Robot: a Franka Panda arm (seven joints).
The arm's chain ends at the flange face. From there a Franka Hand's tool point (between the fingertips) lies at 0.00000 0.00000 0.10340 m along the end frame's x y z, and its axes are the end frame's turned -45 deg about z.
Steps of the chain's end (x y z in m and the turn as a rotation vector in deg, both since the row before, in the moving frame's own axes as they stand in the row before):
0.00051, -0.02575, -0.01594, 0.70, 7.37, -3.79
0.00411, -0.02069, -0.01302, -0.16, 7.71, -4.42
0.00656, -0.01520, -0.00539, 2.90, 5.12, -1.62
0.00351, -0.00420, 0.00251, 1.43, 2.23, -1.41
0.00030, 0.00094, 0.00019, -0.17, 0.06, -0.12
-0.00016, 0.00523, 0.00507, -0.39, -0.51, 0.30
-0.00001, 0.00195, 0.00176, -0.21, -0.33, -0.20
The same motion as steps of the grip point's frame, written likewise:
0.02911, -0.00971, -0.01680, -4.72, 5.71, -3.79
0.02752, -0.00209, -0.01395, -5.56, 5.34, -4.42
0.02564, -0.00343, -0.00593, -1.57, 5.67, -1.62
0.01013, 0.00048, 0.00240, -0.57, 2.59, -1.41
-0.00059, 0.00117, 0.00019, -0.16, -0.08, -0.12
-0.00496, 0.00343, 0.00506, 0.08, -0.64, 0.30
-0.00208, 0.00122, 0.00176, 0.08, -0.38, -0.20

